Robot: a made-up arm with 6 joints. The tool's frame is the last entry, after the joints.
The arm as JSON. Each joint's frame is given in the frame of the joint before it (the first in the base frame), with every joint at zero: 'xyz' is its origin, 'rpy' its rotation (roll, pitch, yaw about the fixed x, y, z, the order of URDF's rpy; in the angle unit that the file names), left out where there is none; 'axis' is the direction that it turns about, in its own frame. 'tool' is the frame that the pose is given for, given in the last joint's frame.
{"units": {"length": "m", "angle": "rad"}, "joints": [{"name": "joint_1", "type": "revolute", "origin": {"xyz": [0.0, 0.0, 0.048]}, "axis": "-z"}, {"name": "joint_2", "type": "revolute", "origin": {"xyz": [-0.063, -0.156, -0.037]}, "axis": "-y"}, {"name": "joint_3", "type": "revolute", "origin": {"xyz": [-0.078, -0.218, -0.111]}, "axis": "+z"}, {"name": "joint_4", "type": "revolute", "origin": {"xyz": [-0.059, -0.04, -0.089]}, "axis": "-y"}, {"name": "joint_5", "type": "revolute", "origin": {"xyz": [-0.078, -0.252, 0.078]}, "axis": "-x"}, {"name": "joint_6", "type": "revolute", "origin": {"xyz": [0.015, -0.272, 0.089]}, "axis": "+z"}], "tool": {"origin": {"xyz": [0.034, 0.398, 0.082]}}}
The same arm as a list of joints. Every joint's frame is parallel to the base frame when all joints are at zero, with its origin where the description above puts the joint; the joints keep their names.
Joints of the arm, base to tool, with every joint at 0 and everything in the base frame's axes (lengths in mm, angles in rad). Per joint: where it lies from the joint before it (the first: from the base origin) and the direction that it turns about. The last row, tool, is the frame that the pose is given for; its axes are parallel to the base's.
joint_1: axis 0 0 -1 offset 0 0 48
joint_2: axis 0 -1 0 offset -63 -156 -37
joint_3: axis 0 0 1 offset -78 -218 -111
joint_4: axis 0 -1 0 offset -59 -40 -89
joint_5: axis -1 0 0 offset -78 -252 78
joint_6: axis 0 0 1 offset 15 -272 89
tool: offset 34 398 82

